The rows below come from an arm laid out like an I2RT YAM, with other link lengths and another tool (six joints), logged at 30 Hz.
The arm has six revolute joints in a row. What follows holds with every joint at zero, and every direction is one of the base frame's.
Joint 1 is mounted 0.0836 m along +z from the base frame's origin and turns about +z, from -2.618 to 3.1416 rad.
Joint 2 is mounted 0.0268 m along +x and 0.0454 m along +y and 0.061 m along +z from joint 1 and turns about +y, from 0 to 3.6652 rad.
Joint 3 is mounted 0.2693 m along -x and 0.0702 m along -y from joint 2 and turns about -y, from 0 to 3.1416 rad.
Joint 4 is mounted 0.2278 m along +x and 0.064 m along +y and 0.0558 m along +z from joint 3 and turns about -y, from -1.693 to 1.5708 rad.
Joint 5 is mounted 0.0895 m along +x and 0.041 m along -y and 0.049 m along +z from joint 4 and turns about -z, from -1.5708 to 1.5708 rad.
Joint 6 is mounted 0.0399 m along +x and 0.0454 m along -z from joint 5 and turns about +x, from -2.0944 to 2.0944 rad.
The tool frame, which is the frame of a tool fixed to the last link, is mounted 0.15 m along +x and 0.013 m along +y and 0.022 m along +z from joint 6; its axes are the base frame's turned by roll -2.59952, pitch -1.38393 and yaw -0.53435 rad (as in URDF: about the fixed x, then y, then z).
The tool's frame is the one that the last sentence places.
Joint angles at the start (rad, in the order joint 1, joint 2, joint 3, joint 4, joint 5, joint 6): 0.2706 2.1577 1.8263 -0.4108 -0.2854 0.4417
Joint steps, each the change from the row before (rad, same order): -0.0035 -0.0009 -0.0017 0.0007 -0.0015 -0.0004; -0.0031 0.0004 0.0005 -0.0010 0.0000 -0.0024; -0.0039 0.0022 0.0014 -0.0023 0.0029 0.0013; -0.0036 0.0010 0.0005 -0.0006 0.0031 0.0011; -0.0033 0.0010 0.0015 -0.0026 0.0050 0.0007; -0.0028 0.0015 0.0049 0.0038 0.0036 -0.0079; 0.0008 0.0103 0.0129 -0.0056 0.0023 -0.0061; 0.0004 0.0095 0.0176 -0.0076 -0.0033 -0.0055; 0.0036 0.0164 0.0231 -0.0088 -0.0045 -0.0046; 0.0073 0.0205 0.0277 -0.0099 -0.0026 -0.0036
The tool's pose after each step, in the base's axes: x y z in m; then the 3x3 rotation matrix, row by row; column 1 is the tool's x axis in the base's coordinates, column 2 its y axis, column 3 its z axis. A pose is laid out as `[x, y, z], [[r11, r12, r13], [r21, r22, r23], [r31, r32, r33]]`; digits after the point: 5 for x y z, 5 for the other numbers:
[0.59200, 0.21819, 0.18566], [[0.87951, 0.05656, 0.47250], [-0.21482, -0.83880, 0.50027], [0.42463, -0.54150, -0.72558]]
[0.59259, 0.21639, 0.18543], [[0.87908, 0.05539, 0.47344], [-0.21546, -0.83980, 0.49831], [0.42520, -0.54006, -0.72632]]
[0.59367, 0.21356, 0.18413], [[0.87889, 0.04795, 0.47462], [-0.22069, -0.84119, 0.49366], [0.42291, -0.53861, -0.72873]]
[0.59474, 0.21089, 0.18350], [[0.87785, 0.04185, 0.47711], [-0.22579, -0.84237, 0.48932], [0.42238, -0.53727, -0.73002]]
[0.59576, 0.20806, 0.18282], [[0.87678, 0.03480, 0.47964], [-0.23086, -0.84447, 0.48329], [0.42186, -0.53447, -0.73238]]
[0.59807, 0.20635, 0.18486], [[0.87199, 0.04043, 0.48785], [-0.22878, -0.84738, 0.47917], [0.43277, -0.52944, -0.72966]]
[0.59982, 0.20705, 0.18318], [[0.87263, 0.04313, 0.48647], [-0.22347, -0.85043, 0.47626], [0.43425, -0.52431, -0.73248]]
[0.60166, 0.20854, 0.18386], [[0.87303, 0.04980, 0.48511], [-0.21739, -0.85072, 0.47856], [0.43653, -0.52326, -0.73188]]
[0.60373, 0.21240, 0.18258], [[0.87548, 0.05783, 0.47978], [-0.20855, -0.85040, 0.48305], [0.43594, -0.52296, -0.73245]]
[0.60586, 0.21838, 0.18049], [[0.87846, 0.06690, 0.47310], [-0.19790, -0.85029, 0.48769], [0.43490, -0.52204, -0.73371]]

